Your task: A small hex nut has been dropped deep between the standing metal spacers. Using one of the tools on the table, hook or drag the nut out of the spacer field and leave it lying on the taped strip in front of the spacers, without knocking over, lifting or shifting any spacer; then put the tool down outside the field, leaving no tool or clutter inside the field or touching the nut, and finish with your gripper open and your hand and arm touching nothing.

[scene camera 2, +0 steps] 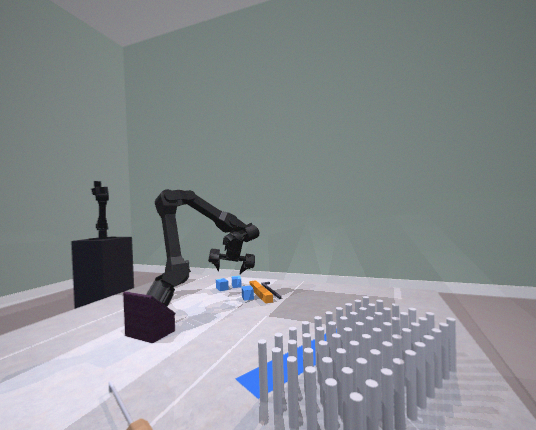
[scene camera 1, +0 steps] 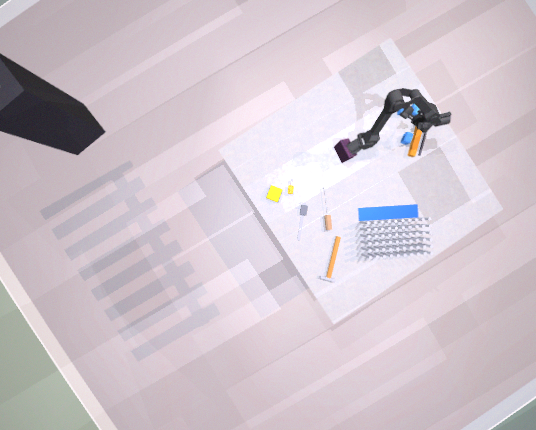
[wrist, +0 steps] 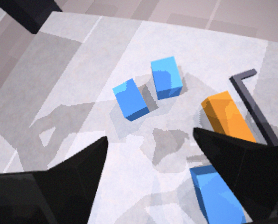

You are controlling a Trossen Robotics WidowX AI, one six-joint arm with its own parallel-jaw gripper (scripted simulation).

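A blue taped strip (scene camera 2: pixel 250 380) (scene camera 1: pixel 403 211) is part of the scene, and the gripper (wrist: pixel 151 135) is open and holds nothing.
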